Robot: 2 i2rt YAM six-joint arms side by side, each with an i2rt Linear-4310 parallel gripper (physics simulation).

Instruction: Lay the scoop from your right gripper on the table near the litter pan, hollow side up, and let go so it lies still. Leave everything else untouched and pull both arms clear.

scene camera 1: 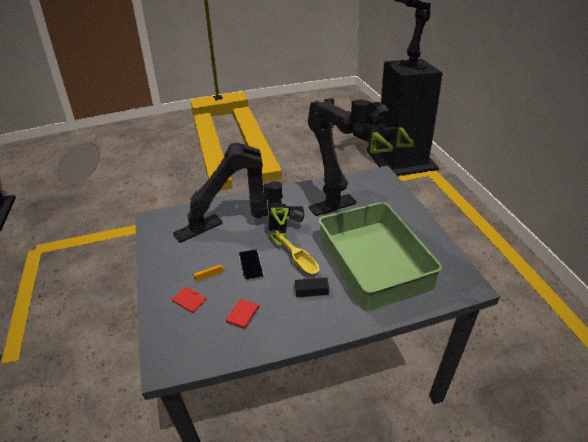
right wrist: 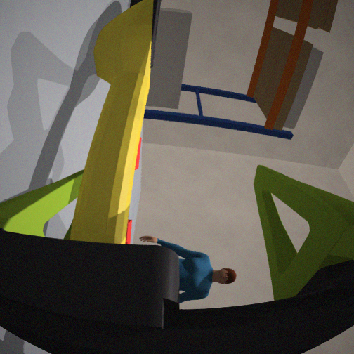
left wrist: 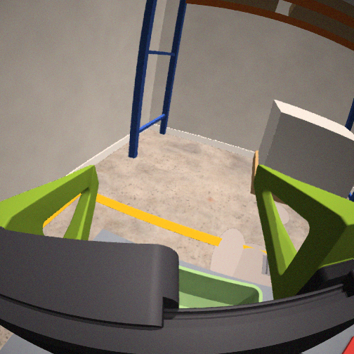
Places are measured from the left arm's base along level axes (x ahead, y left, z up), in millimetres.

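Where they show: left gripper, fingertip midpoint: (scene camera 1: pixel 403 147); right gripper, fingertip midpoint: (scene camera 1: pixel 280 235); left arm's base at its link origin: (scene camera 1: pixel 332 205); right arm's base at its link origin: (scene camera 1: pixel 198 228).
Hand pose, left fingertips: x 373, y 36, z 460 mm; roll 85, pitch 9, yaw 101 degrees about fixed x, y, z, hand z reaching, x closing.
Note:
Things, the pixels of their top centre, and the offset from my left fingertips. Level surfaces: height alone.
- yellow scoop at its top centre: (scene camera 1: pixel 295 248) 317 mm right, 141 mm back, 409 mm down
- green litter pan at its top centre: (scene camera 1: pixel 377 241) 64 mm right, 4 mm ahead, 360 mm down
- table at its surface level: 460 mm down
- black block at its top centre: (scene camera 1: pixel 311 283) 332 mm right, 28 mm ahead, 425 mm down
- flat black item at its top centre: (scene camera 1: pixel 250 263) 477 mm right, 181 mm back, 452 mm down
- orange piece at its top centre: (scene camera 1: pixel 209 269) 629 mm right, 197 mm back, 430 mm down
The yellow scoop (scene camera 1: pixel 304 261) (right wrist: pixel 112 150) is hollow side up in scene camera 1, its bowl just left of the green litter pan (scene camera 1: pixel 400 295) (left wrist: pixel 220 287). Its handle end is still at the lower finger of my right gripper (scene camera 1: pixel 278 228) (right wrist: pixel 171 170), which is open; the handle lies by that finger, well apart from the other. Whether the handle touches the finger, and whether the bowl rests on the table (scene camera 1: pixel 190 350), I cannot tell. My left gripper (scene camera 1: pixel 392 142) (left wrist: pixel 175 173) is open and empty, raised high behind the pan.
A black block (scene camera 1: pixel 311 287) lies just in front of the scoop's bowl. A flat black item (scene camera 1: pixel 251 264) lies left of the scoop. An orange piece (scene camera 1: pixel 209 272) and two red squares (scene camera 1: pixel 189 299) (scene camera 1: pixel 242 313) lie farther left and toward the front.

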